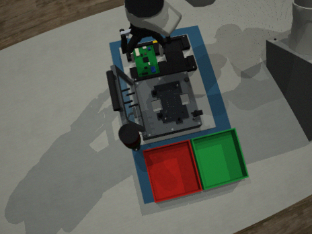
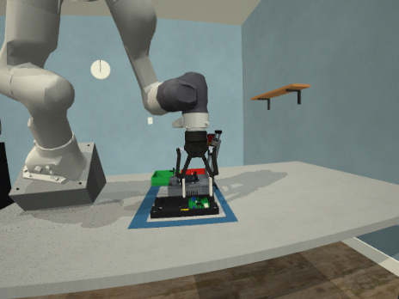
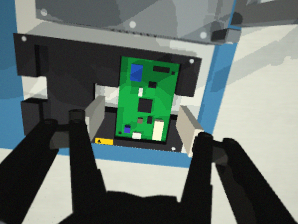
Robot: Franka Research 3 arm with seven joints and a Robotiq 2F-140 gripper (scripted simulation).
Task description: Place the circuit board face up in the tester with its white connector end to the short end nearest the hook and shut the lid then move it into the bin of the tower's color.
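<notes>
Now: the green circuit board 6 cm below my hand. Also, from my hand: latch hook: 24 cm to the left, 7 cm behind, 1 cm above; clear lid: 16 cm to the left, 11 cm ahead, 11 cm above; tester plate: 18 cm to the left, 1 cm behind.
</notes>
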